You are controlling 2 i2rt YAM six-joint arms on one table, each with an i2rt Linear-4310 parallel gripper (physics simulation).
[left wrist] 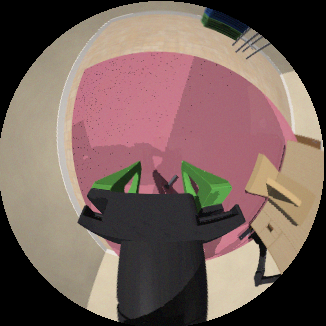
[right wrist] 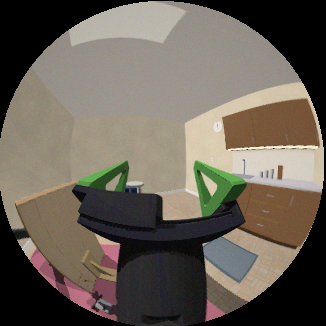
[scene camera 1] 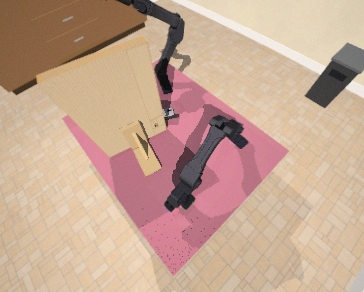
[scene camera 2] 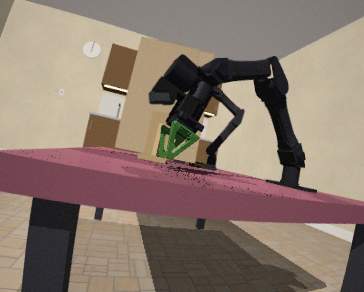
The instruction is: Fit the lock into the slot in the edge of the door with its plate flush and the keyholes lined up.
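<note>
A wooden stand and a tan wooden door are visible, as is my left gripper, which the left wrist view shows too. My right gripper is open and holds nothing.
</note>
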